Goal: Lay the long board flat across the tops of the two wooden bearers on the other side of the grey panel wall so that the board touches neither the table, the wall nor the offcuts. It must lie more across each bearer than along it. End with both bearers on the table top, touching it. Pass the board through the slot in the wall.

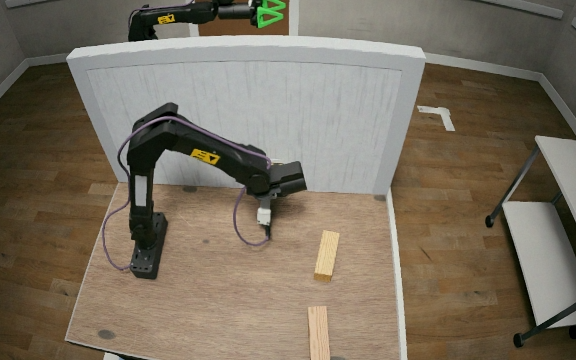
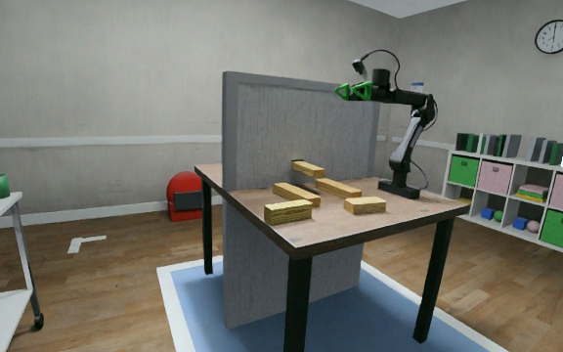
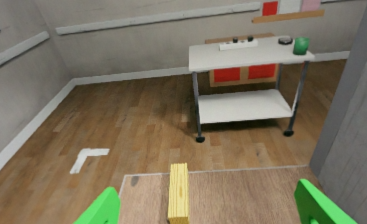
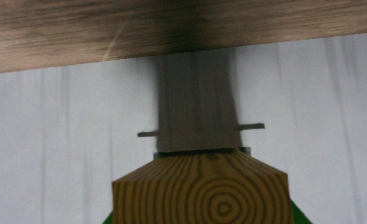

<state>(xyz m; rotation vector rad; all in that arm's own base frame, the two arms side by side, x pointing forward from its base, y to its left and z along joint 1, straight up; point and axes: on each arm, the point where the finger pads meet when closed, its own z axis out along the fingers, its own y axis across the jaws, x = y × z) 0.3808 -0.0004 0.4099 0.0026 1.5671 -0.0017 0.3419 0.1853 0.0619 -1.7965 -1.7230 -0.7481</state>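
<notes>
Right now my left hand is 20 mm past the long board, 280 mm to the left of it and 340 mm above it.
</notes>
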